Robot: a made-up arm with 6 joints.
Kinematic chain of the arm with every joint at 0, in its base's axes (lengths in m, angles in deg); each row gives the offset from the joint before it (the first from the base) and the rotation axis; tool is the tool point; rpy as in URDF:
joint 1: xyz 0 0 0.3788 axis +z
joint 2: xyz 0 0 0 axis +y
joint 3: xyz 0.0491 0 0.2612 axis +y
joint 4: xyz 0.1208 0 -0.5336 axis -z
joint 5: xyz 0 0 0 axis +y
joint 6: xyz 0.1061 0 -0.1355 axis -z
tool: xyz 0 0 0 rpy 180 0 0
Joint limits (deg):
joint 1: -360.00..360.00
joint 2: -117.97..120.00
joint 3: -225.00..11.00
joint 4: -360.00..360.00
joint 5: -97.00..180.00
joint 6: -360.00..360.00
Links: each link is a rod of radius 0.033 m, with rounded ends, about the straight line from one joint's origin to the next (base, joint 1, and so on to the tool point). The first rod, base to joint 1, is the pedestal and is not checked.
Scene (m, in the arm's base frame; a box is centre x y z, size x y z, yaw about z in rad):
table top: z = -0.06
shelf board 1: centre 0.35 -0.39 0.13 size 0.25 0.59 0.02 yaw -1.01
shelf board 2: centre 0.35 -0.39 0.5 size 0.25 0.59 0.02 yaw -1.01
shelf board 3: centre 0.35 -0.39 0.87 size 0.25 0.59 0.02 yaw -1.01
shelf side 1: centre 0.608 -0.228 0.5 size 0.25 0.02 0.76 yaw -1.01
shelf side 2: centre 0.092 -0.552 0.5 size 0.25 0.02 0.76 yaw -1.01
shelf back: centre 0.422 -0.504 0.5 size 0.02 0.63 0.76 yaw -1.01
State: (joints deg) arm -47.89 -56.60 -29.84 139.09 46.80 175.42
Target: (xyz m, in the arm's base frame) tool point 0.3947 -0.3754 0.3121
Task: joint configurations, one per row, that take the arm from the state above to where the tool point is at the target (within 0.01 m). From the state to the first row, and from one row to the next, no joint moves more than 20 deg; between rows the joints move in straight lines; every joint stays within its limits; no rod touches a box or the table.
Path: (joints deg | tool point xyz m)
1: -41.84 -68.92 -26.78 145.36 27.90 175.42 | 0.3341 -0.3223 0.6837
2: -35.80 -81.24 -23.73 151.64 9.00 175.42 | 0.2995 -0.2650 0.6894
3: -29.75 -93.56 -20.67 157.91 -9.91 175.42 | 0.2600 -0.2040 0.6800
4: -23.70 -105.88 -17.62 164.19 -28.81 175.42 | 0.2153 -0.1416 0.6601
5: -22.96 -91.07 -14.36 164.40 -35.26 175.42 | 0.2682 -0.1618 0.5415
6: -22.22 -76.26 -11.11 164.61 -41.72 175.42 | 0.2788 -0.1624 0.4202
7: -21.48 -61.45 -7.85 164.82 -48.17 175.42 | 0.2514 -0.1473 0.3121
8: -26.22 -55.78 -10.27 159.66 -29.35 175.42 | 0.2880 -0.2034 0.2971
9: -30.96 -50.12 -12.69 154.50 -10.52 175.42 | 0.3221 -0.2580 0.2919
10: -35.71 -44.45 -15.11 149.34 8.30 175.42 | 0.3521 -0.3068 0.2944
11: -40.45 -38.78 -17.53 144.19 27.13 175.42 | 0.3769 -0.3464 0.3019
12: -45.19 -33.11 -19.95 139.03 45.95 175.42 | 0.3947 -0.3754 0.3121

